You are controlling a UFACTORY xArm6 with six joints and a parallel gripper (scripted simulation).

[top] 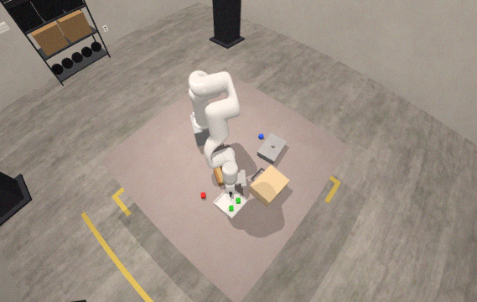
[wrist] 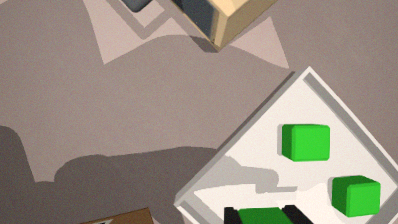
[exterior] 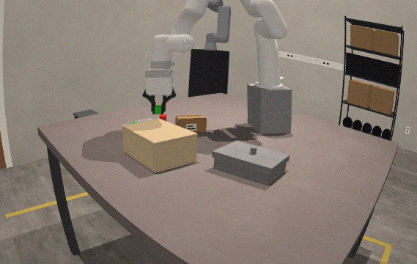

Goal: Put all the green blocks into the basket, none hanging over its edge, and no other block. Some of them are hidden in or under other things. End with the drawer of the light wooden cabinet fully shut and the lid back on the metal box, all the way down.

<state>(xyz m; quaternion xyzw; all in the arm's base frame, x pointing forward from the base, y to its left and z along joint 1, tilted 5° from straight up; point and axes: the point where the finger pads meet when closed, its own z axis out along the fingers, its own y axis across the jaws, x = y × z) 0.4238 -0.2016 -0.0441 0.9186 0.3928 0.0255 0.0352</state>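
My gripper is now 40 mm short of the white basket, 30 mm to the left of it and 90 mm above it. Also, from my hand: metal box (10 mm behind, 430 mm to the left, 70 mm below); then light wooden cabinet (140 mm ahead, 190 mm to the left, 50 mm below); then grey metal lid (10 mm behind, 430 mm to the left, 50 mm below).
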